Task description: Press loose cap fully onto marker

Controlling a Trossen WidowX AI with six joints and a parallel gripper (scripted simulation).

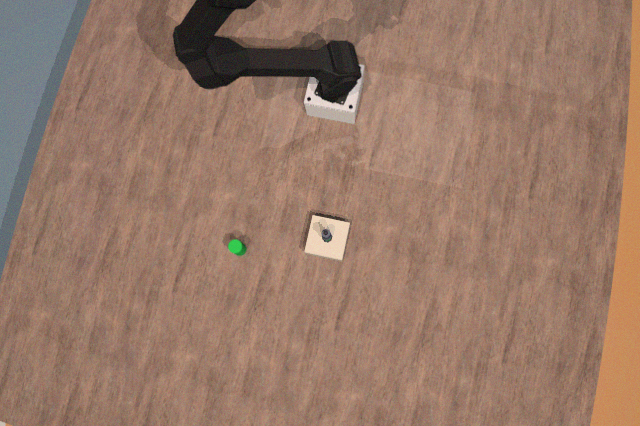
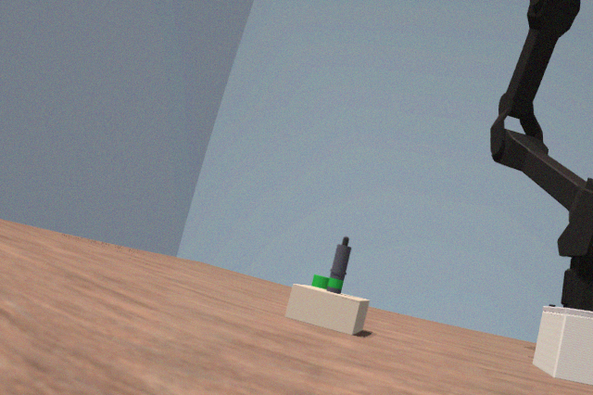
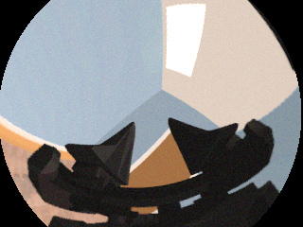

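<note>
Now: the green cap 470 mm ahead of my gripper tip, 110 mm to the right of it and 650 mm below it. From my gripper tip the other things lie so: cream holder block 380 mm ahead, 50 mm to the left, 660 mm below.
</note>
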